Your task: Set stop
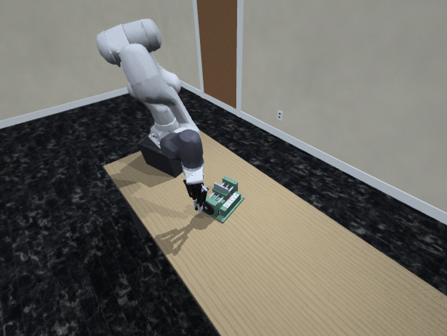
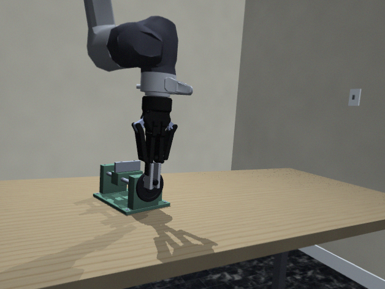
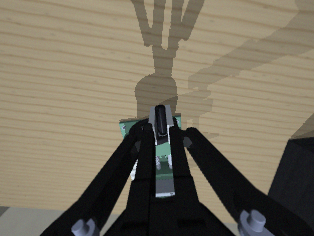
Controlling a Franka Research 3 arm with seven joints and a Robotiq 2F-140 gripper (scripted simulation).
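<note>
Now: hand 2 cm to the right of the black handwheel and 2 cm above it. The rest, counted from my hand: stop block: 2 cm ahead, 16 cm to the left, 2 cm below.
</note>
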